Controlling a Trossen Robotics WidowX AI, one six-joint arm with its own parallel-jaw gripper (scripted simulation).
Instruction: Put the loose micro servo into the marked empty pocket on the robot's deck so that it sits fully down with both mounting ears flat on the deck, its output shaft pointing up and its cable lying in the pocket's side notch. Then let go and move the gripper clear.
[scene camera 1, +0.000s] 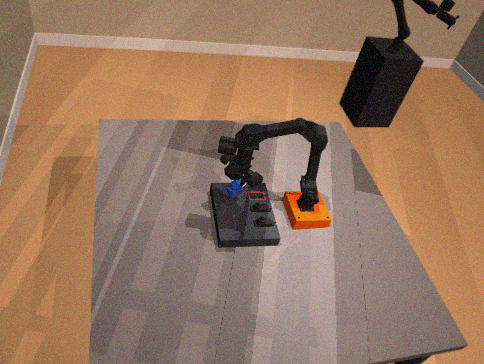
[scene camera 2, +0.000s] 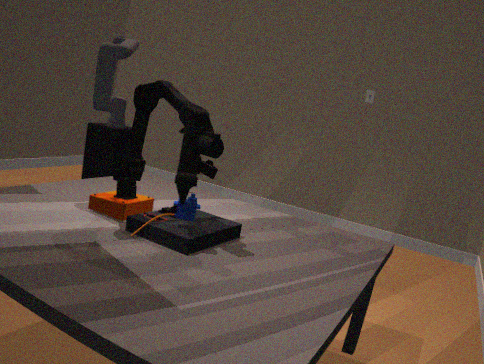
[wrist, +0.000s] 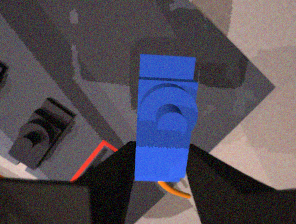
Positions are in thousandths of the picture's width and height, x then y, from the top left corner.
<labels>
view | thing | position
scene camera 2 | my gripper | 377, 556
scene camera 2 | dark robot deck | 385, 652
</labels>
